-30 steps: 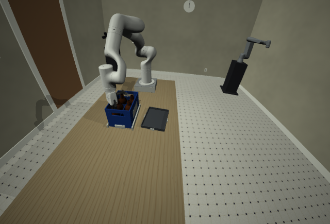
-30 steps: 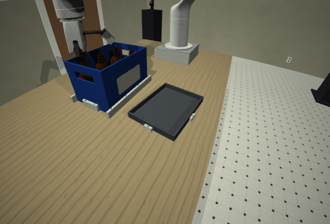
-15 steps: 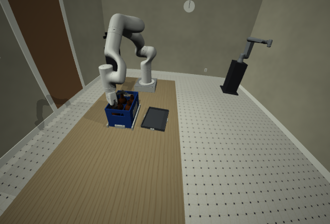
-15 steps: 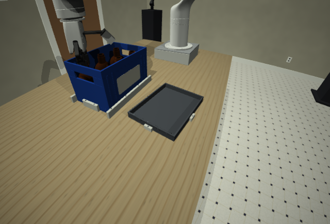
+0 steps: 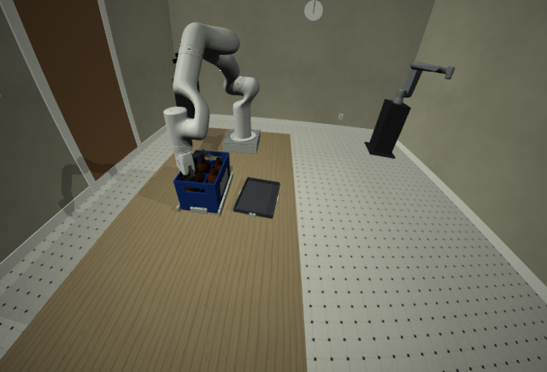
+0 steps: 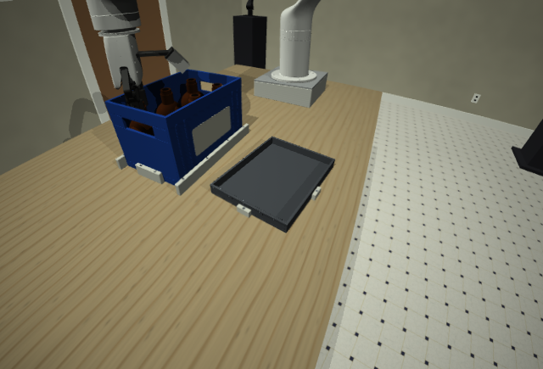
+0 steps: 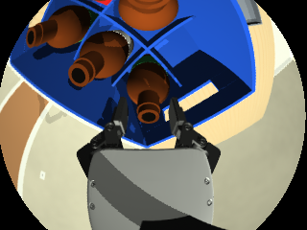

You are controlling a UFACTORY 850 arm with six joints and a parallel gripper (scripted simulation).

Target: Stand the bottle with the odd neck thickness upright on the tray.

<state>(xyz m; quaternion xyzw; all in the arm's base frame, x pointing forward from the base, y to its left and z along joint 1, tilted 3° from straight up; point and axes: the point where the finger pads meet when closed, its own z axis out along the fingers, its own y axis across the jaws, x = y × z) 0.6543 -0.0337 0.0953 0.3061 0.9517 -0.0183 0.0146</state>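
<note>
Right now my hand is 10 cm past the blue crate, 7 cm above it and 3 cm to the right of it. Round my hand: dark grey tray 29 cm to the left, 15 cm below, 13 cm behind; then bottle 11 cm behind, 7 cm to the left, 7 cm below.
</note>
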